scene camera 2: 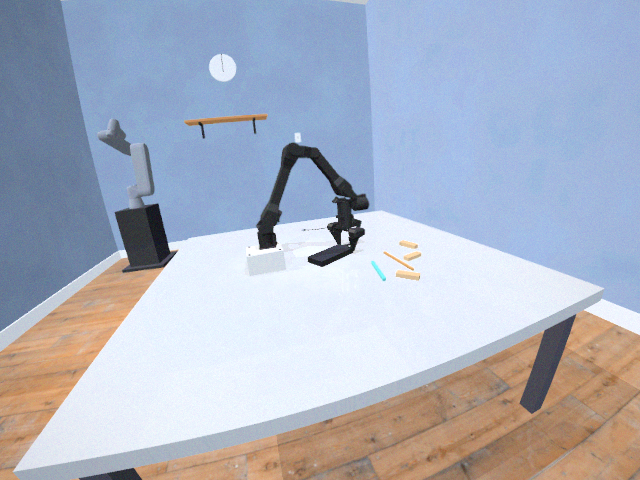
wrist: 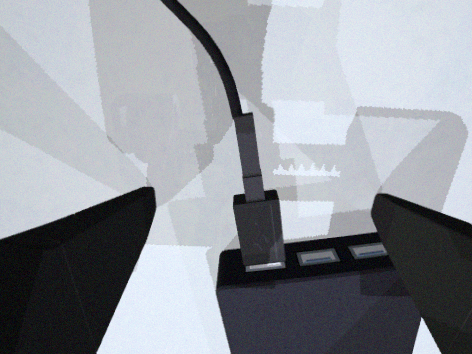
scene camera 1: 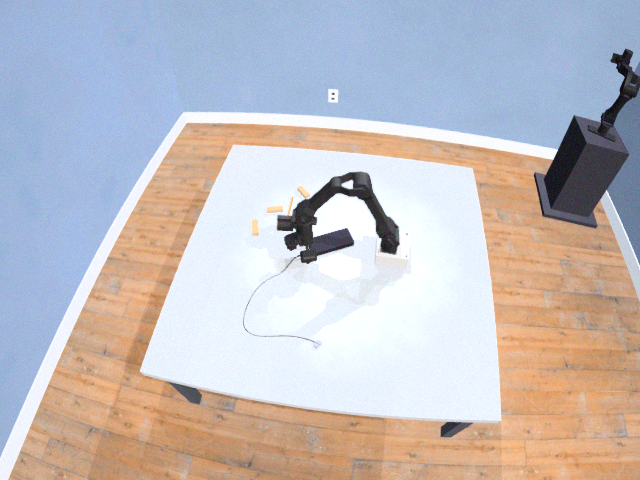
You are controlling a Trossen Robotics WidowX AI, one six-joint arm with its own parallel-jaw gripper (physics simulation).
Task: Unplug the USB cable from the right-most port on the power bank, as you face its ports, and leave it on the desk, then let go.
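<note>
The dark power bank lies flat on the white desk. In the wrist view its port end shows three ports; the USB plug sits at the left-hand one, a thin strip of bright metal showing at its base. The other two ports show uncovered. The black cable curves away over the desk to its far end. My gripper is open, pointing down, with one finger on each side of the plug, apart from it; the right finger overlaps the power bank's far corner in the wrist view.
Wooden blocks, an orange stick and a cyan stick lie beside the power bank. The arm's white base stands at its other end.
</note>
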